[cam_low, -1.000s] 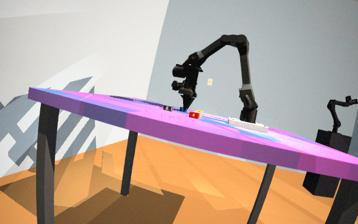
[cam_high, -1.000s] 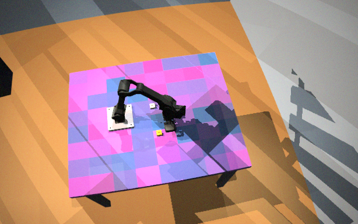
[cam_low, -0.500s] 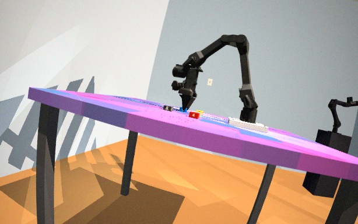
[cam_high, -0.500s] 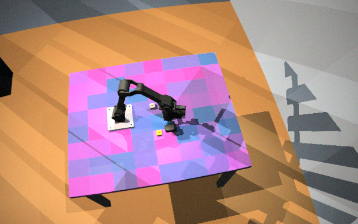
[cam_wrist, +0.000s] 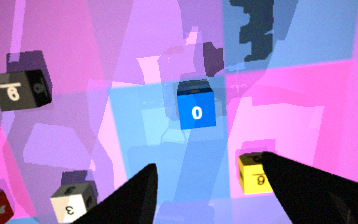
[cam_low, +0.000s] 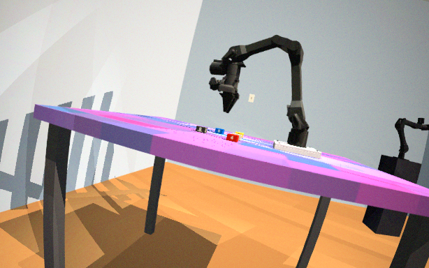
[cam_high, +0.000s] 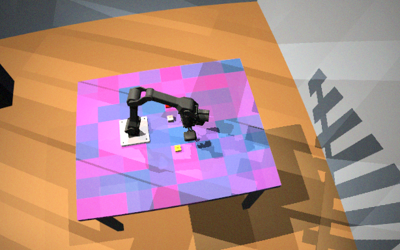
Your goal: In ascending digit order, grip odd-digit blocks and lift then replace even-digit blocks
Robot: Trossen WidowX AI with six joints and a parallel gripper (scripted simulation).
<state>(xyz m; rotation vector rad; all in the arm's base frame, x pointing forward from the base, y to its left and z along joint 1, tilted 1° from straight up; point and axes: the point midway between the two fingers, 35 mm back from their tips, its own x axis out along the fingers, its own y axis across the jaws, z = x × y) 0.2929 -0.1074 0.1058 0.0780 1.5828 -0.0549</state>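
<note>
The cream block lies 7 cm behind my gripper tip, 15 cm to the left of it and 8 cm below it. Also, from my gripper tip: blue block: 1 cm ahead, 8 cm below; then dark block: 6 cm ahead, 15 cm to the left, 8 cm below; then yellow block: 7 cm behind, 5 cm to the right, 8 cm below.
</note>
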